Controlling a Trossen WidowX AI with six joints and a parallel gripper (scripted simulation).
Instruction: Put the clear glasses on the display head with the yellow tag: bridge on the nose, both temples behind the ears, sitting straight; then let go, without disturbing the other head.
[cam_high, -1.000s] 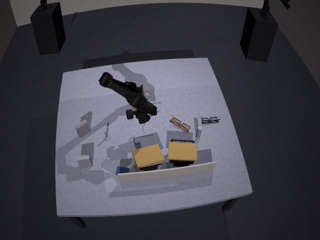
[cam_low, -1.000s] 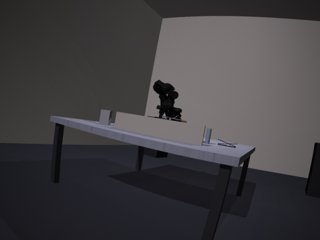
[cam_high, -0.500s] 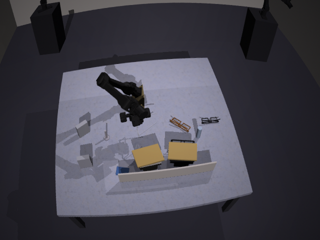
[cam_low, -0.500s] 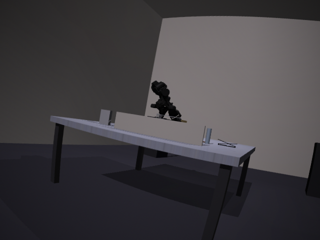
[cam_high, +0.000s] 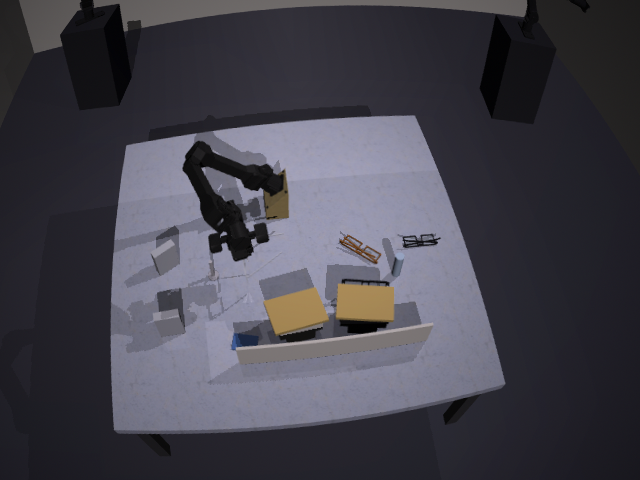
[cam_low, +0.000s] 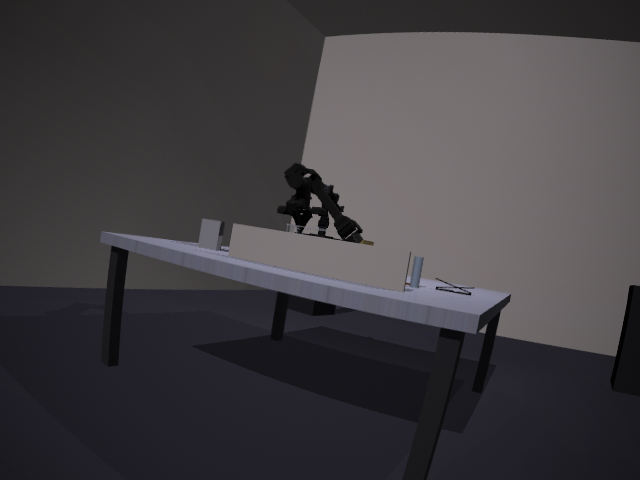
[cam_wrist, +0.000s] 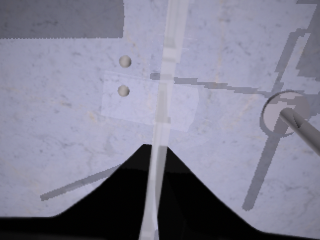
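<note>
Right now the small peg is 1 cm ahead of my gripper tip, 11 cm to the right of it and 9 cm below it. Round my gripper tip: blue tag (27 cm ahead, 1 cm to the left, 11 cm below); then long white panel (30 cm ahead, 29 cm to the left, 6 cm below).
</note>
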